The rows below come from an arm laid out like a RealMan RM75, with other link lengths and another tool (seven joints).
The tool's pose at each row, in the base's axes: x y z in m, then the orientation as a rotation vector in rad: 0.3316 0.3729 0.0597 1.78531 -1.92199 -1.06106; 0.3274 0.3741 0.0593 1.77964 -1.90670 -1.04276; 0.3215 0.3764 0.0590 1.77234 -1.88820 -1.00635; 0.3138 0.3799 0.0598 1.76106 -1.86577 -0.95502; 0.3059 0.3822 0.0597 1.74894 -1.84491 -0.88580; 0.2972 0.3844 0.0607 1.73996 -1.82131 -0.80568; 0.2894 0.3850 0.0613 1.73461 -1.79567 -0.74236; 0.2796 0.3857 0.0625 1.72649 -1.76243 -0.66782; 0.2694 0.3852 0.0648 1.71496 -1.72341 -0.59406; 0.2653 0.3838 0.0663 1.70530 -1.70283 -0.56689; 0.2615 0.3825 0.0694 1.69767 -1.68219 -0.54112; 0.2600 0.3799 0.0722 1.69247 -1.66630 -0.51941; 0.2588 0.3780 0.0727 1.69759 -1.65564 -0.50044; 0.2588 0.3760 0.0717 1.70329 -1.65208 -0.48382; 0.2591 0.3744 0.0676 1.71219 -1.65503 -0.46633; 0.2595 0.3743 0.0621 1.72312 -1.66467 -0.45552
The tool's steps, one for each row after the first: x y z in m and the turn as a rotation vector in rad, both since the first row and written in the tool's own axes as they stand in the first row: -0.0003 0.0027 0.0034 -0.00766 0.02079 0.00492; -0.0014 0.0066 0.0083 -0.01313 0.05551 0.01441; -0.0036 0.0125 0.0140 -0.01831 0.10275 0.02905; -0.0044 0.0181 0.0200 -0.01663 0.16112 0.04842; -0.0052 0.0249 0.0259 -0.01026 0.22761 0.06696; -0.0045 0.0309 0.0309 -0.00753 0.28364 0.07832; -0.0038 0.0388 0.0368 -0.00556 0.35151 0.09171; -0.0021 0.0478 0.0420 -0.00744 0.42266 0.10535; -0.0005 0.0518 0.0433 -0.01415 0.45331 0.11263; 0.0007 0.0568 0.0433 -0.02028 0.48283 0.11801; 0.0027 0.0599 0.0416 -0.02377 0.50666 0.12193; 0.0046 0.0612 0.0415 -0.02013 0.52401 0.11891; 0.0067 0.0606 0.0416 -0.01264 0.53562 0.11683; 0.0092 0.0577 0.0437 0.00087 0.54339 0.11421; 0.0107 0.0536 0.0471 0.01666 0.54261 0.11058
